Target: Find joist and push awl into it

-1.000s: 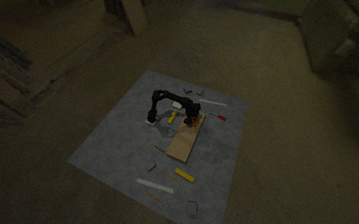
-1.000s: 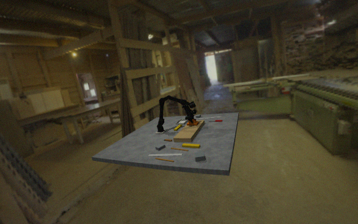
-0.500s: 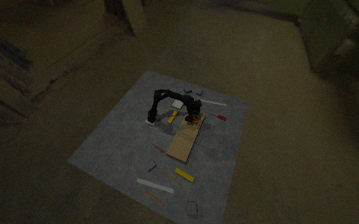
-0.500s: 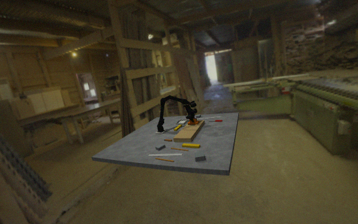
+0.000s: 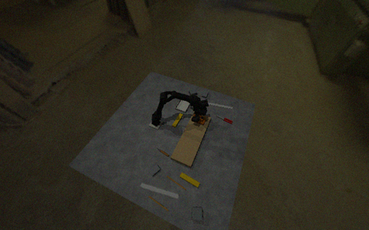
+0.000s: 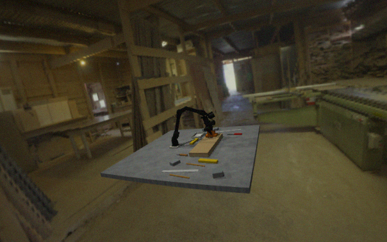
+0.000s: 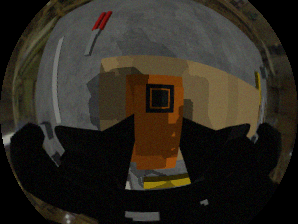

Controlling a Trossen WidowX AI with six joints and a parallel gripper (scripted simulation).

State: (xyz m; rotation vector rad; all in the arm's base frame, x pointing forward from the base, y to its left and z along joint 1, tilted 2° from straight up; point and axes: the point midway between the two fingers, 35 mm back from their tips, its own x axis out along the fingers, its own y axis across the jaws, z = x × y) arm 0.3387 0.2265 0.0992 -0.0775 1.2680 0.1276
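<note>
My gripper tip is 10 mm short of the orange stud finder and 20 mm below it. Round my gripper tip: white tray 250 mm behind, 100 mm to the left, 50 mm below.
</note>
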